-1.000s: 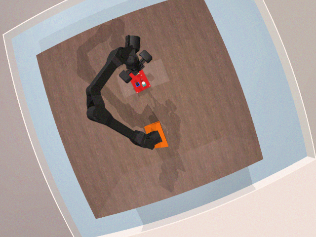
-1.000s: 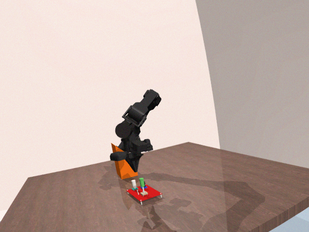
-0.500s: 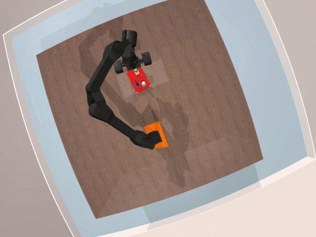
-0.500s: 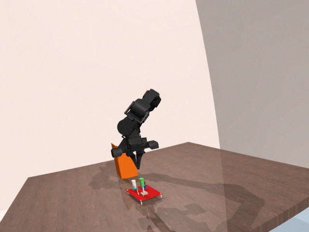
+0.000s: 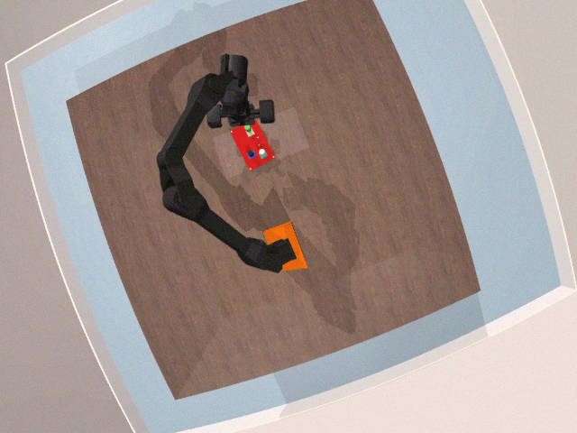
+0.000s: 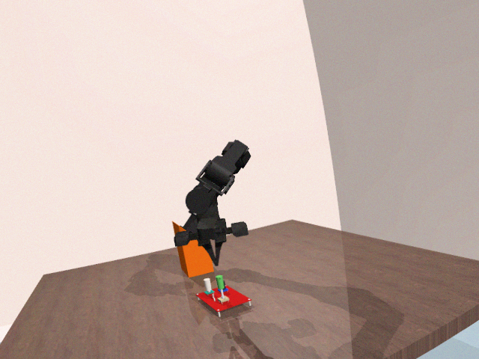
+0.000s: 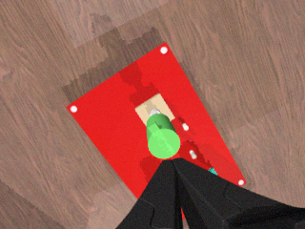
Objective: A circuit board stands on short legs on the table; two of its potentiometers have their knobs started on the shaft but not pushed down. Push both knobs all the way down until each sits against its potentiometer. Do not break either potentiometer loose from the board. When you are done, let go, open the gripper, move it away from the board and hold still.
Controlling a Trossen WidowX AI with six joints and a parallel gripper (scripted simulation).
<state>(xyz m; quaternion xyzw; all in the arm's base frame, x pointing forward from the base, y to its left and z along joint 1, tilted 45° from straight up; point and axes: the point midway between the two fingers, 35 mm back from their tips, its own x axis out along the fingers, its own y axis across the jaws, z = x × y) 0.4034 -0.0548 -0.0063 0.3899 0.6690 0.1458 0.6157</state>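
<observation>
Right now my gripper tip is 50 mm above the green knob. Also, from my gripper tip: cream knob: 90 mm behind, 80 mm below, 10 mm to the right.
</observation>
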